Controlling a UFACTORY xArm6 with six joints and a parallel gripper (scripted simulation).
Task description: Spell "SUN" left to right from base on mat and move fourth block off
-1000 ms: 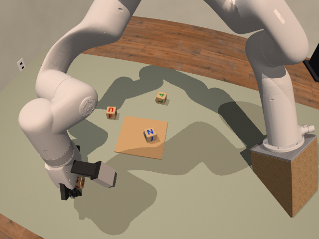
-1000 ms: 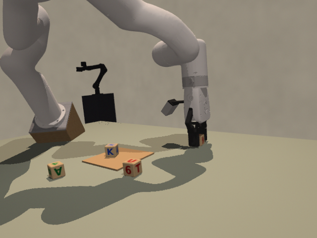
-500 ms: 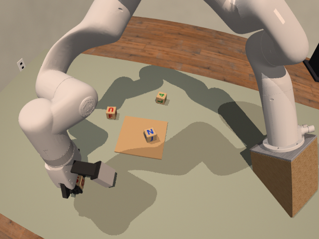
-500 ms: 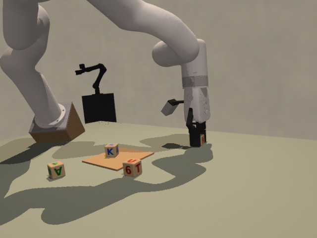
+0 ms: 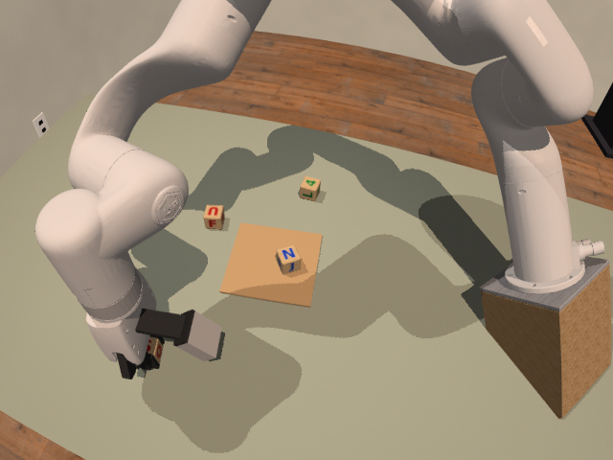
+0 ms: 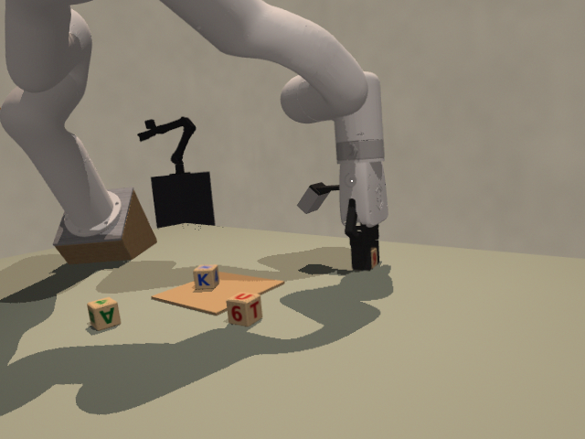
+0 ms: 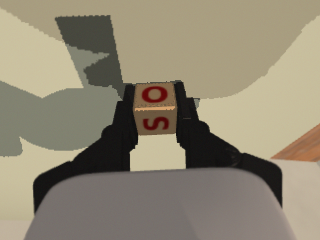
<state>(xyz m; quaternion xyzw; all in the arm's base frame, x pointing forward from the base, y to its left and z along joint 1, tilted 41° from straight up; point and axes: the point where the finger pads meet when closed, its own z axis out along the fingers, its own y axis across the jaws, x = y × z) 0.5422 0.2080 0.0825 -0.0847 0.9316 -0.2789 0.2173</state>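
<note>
Now: the S block 10 mm below my hand. Also, from my hand: U block 260 mm to the right, 40 mm behind, 10 mm below; then tan mat 190 mm to the right, 160 mm behind, 20 mm below; then N block 180 mm to the right, 180 mm behind.
</note>
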